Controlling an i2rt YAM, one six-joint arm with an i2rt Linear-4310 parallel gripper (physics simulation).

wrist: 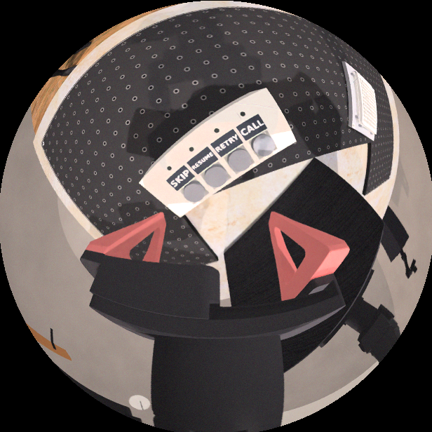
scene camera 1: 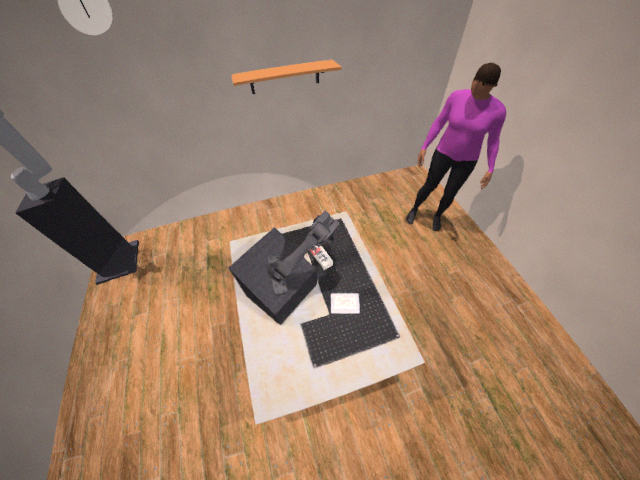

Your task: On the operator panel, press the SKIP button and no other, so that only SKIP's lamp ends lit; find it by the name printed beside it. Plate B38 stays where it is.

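Places are measured from the arm's base along level axes (x ahead, y left, z up), in centimetres.
Pixels of known places: gripper, fingertip midpoint: (scene camera 1: 315, 249); arm's base at its link origin: (scene camera 1: 277, 274).
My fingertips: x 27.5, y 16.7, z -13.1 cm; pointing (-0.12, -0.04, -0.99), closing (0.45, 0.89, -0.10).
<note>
For each thing: its top centre in the pictures, then the offset to it from my fingertips. Level surfaces: height alone.
- cream operator panel at its top centre: (scene camera 1: 321, 253) dx +3.4, dy -2.3, dz -4.4 cm
- white plate at its top centre: (scene camera 1: 345, 302) dx +4.2, dy -36.9, dz -7.3 cm
- black perforated mat at its surface level: dz -9.9 cm
- pale table at its surface level: dz -11.2 cm
The cream operator panel (scene camera 1: 323, 259) (wrist: 277, 112) lies on the black perforated mat. In the wrist view its four round grey buttons run in a slanting row: the SKIP button (wrist: 194, 192) at the lower left end, then RESUME (wrist: 216, 176), RETRY (wrist: 239, 160) and CALL (wrist: 263, 145). Each name is printed beside its button. Small dark lamps sit beyond the labels; the SKIP lamp (wrist: 169, 168) looks unlit, as do the others. My gripper (wrist: 216, 217) is open and empty, above the mat near the SKIP end. A white plate (scene camera 1: 344, 303) (wrist: 364, 102) lies apart from the panel; its name is unreadable.
The black perforated mat (scene camera 1: 351, 335) (wrist: 200, 55) lies on the pale table (scene camera 1: 279, 392). The arm's black base block (scene camera 1: 258, 273) (wrist: 320, 215) stands close to the panel. A person (scene camera 1: 465, 129) stands beyond the table. A dark pedestal (scene camera 1: 72, 227) with a grey arm stands at the left.
</note>
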